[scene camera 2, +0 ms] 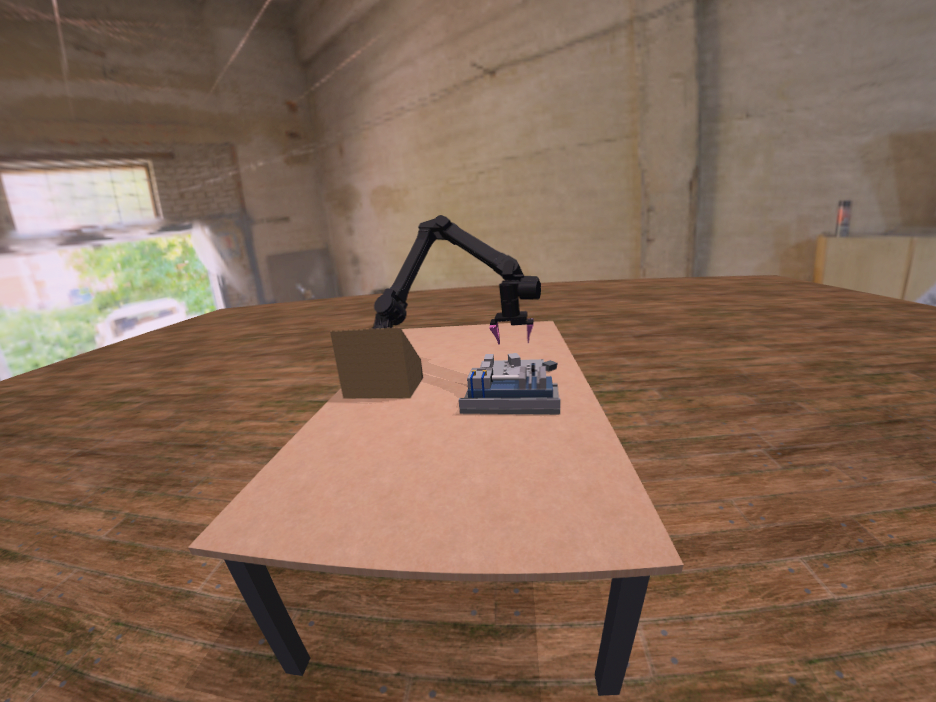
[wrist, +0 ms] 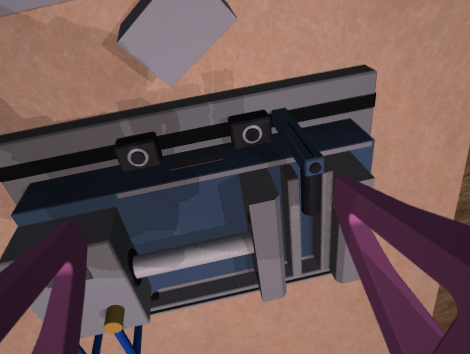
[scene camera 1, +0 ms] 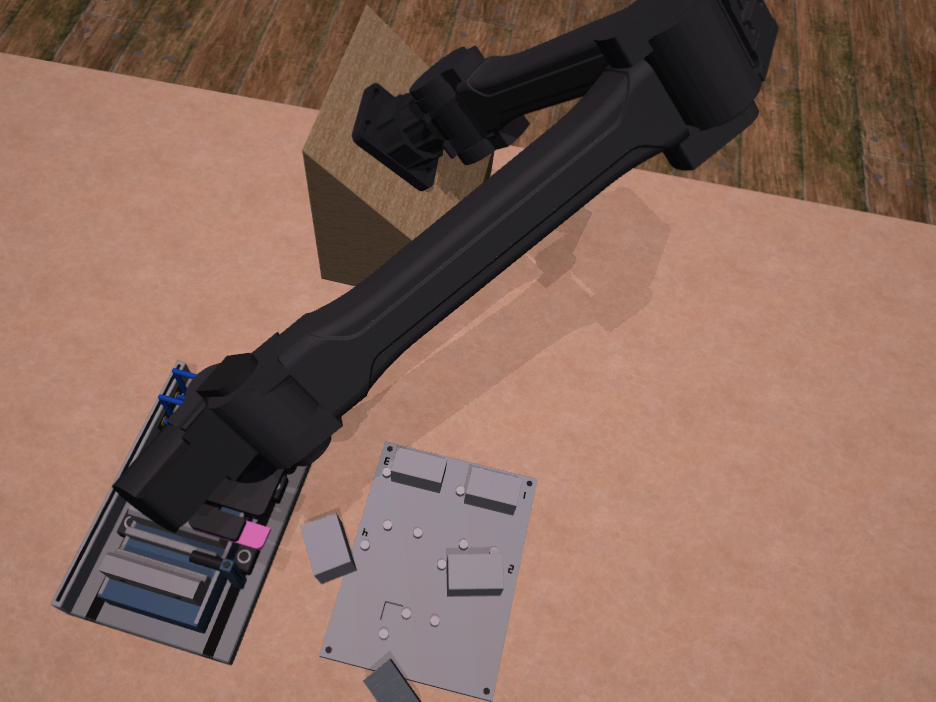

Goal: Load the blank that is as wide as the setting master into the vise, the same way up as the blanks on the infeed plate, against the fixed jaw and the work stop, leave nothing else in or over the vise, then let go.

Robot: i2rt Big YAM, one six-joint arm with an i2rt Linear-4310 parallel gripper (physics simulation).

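Seen in the pictures: gripper, between the fingertips: point(scene camera 2: 513, 343) point(wrist: 208, 210) point(scene camera 1: 274, 496); arm's base, origin of its link: point(scene camera 2: 380, 342) point(scene camera 1: 395, 140).
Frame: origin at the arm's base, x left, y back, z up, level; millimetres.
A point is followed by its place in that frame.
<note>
My gripper point(scene camera 2: 513, 340) @[x -31, y -462, z -22 mm] point(wrist: 208, 210) @[x -31, y -462, z -22 mm] is open and empty, its pink fingers spread above the vise point(scene camera 1: 151, 606) @[x -145, y -566, z -120 mm] point(wrist: 200, 210) @[x -107, y -441, z -120 mm]. In the wrist view the moving jaw point(wrist: 269, 255) stands at the rod's end. Two thin upright strips point(wrist: 295, 227) @[x -133, y -505, z -100 mm] point(wrist: 325, 225) @[x -141, y -527, z -100 mm] stand between it and the fixed jaw point(wrist: 348, 255). The work stop point(wrist: 300, 142) @[x -66, y -519, z -103 mm] reaches over them with its black pin. No blank shows between the jaws. A grey blank point(scene camera 1: 326, 545) @[x 13, y -470, z -139 mm] point(wrist: 177, 37) @[x 7, y -466, z -140 mm] lies askew on the table between the vise and the infeed plate point(scene camera 1: 461, 657) @[x 178, y -557, z -172 mm]. Blanks stand at plate marks 3 point(scene camera 1: 418, 466) @[x 96, y -363, z -136 mm], 1 point(scene camera 1: 492, 487) @[x 185, y -373, z -136 mm] and 2 point(scene camera 1: 474, 571) @[x 178, y -472, z -136 mm].
A dark grey block point(scene camera 1: 390, 681) @[x 108, y -595, z -148 mm] point(scene camera 2: 549, 365) @[x 84, y -598, z -150 mm] is at the infeed plate's near edge, partly cut off in the first scene view. Small round pins stand on the plate. A large brown block point(scene camera 1: 355, 219) @[x -28, y -106, z -31 mm] point(scene camera 2: 374, 364) @[x -75, y 9, z -53 mm] stands by the arm's base. Blue hoses point(wrist: 125, 342) @[x -163, y -362, z -70 mm] rise at the vise's cylinder end.
</note>
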